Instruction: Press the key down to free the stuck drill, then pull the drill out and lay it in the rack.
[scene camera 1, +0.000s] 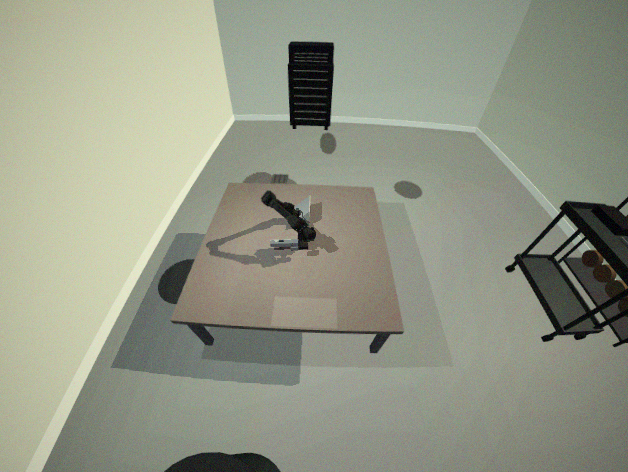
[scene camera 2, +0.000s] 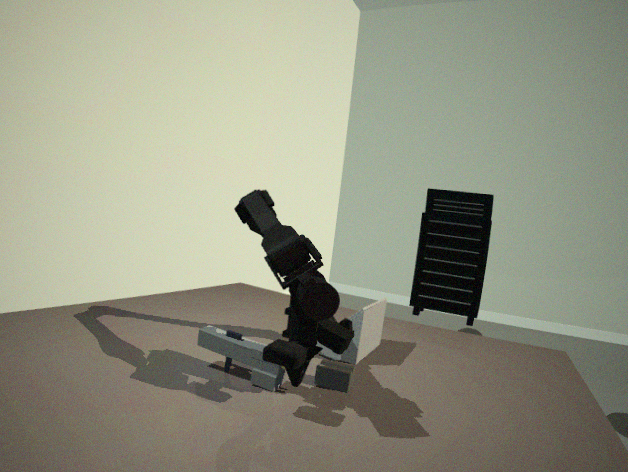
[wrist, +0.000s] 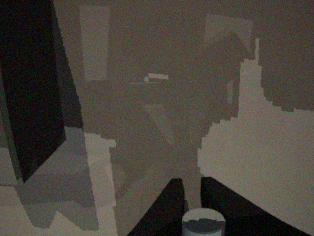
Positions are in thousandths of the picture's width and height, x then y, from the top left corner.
Observation:
My gripper (scene camera 2: 472, 817) holds a drill. Further things: a grey block (wrist: 126, 549).
My gripper also shows in the wrist view (wrist: 607, 794).

